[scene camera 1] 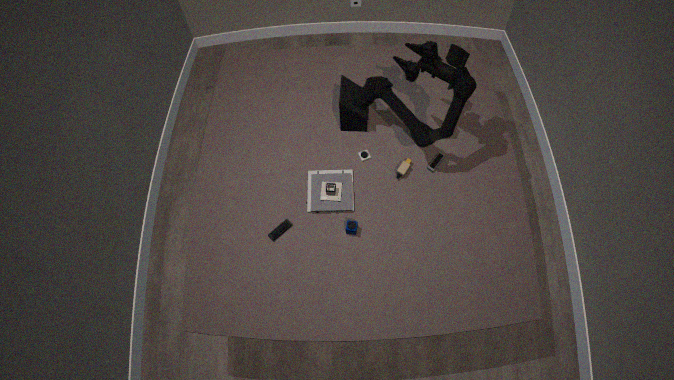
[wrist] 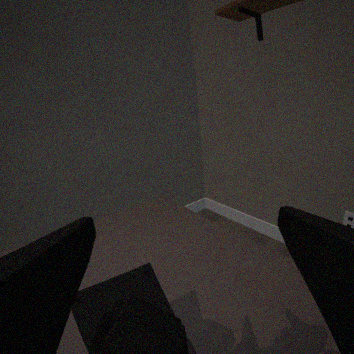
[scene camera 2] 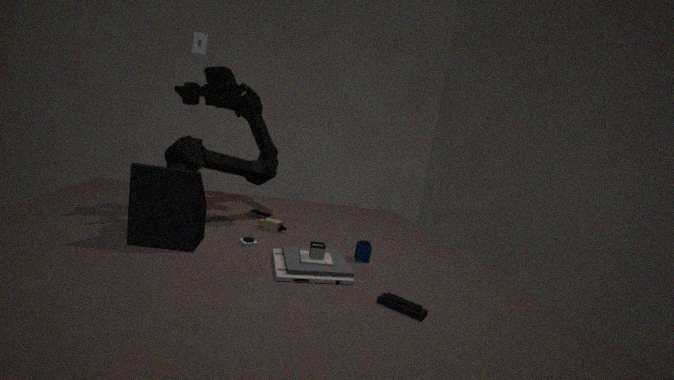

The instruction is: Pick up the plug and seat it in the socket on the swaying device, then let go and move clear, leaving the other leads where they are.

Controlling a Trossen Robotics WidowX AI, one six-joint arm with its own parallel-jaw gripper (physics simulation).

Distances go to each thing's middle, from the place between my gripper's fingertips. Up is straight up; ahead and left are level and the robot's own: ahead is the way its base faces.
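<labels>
There's the black bar [scene camera 2: 413, 310], and it's 350 mm below my hand, 430 mm to the right of it and 480 mm ahead of it.
</labels>
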